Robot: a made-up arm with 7 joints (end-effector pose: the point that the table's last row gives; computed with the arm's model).
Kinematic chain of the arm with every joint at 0, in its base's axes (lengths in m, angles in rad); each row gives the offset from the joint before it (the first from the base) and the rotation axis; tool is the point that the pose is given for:
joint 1: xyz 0 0 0.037 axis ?
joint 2: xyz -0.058 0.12 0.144 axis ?
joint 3: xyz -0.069 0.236 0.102 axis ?
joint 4: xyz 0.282 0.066 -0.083 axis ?
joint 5: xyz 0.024 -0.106 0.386 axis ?
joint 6: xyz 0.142 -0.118 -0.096 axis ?
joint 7: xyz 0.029 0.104 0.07 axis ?
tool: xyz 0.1 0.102 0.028
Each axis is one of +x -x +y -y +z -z.
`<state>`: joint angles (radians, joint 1 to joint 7).
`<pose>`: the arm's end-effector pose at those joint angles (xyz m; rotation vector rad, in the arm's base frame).
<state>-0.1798 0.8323 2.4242 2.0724 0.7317 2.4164 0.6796</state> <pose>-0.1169 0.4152 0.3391 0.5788 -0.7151 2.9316</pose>
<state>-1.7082 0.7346 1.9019 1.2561 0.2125 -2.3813 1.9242</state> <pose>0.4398 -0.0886 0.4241 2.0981 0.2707 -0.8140</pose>
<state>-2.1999 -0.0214 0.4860 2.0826 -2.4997 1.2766 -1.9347</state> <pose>0.6963 -0.0822 0.2658 1.6198 -0.0287 -0.2322</pose>
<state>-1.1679 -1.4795 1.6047 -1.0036 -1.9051 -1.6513 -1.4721</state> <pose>-0.3070 0.1862 0.0665 0.1508 1.2334 0.0461</pose>
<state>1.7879 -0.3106 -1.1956 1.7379 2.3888 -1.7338 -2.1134</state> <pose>-0.1775 -0.2340 0.0855 -0.3428 1.7560 -1.9284</pose>
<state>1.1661 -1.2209 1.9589 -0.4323 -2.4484 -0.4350 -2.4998</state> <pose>0.0727 -0.3714 -0.0355 0.1521 0.8166 0.1727</pose>
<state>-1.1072 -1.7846 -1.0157 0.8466 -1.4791 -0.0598 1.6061</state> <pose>0.2621 0.7293 0.0383 -1.6280 -1.6264 0.5160</pose>
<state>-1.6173 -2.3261 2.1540 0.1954 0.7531 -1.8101 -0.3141</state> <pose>0.1669 0.1791 -0.1917 1.1136 0.9828 1.3863</pose>
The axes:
joint 1: +z
joint 2: +y
joint 3: -z
joint 4: -y
joint 5: -x
joint 6: +y
joint 7: -x

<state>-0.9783 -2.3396 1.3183 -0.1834 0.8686 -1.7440 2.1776</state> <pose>-0.3546 0.2191 -0.1003 -0.1352 -0.3088 1.8977</pose>
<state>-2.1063 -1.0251 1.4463 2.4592 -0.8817 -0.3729 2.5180</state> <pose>0.4621 -0.1483 0.0612 0.4410 0.1287 0.0231</pose>
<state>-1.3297 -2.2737 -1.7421 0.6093 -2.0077 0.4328 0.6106</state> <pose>0.4589 0.5595 -0.3202 -0.9588 0.6621 0.8619</pose>
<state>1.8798 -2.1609 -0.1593 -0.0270 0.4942 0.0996 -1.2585</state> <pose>-0.1912 -0.8328 0.3675 2.2242 -1.0649 1.8723</pose>
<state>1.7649 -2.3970 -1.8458 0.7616 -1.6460 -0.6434 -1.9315</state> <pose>-0.5166 -0.4169 -0.0755 0.9209 -1.6544 -1.7488</pose>
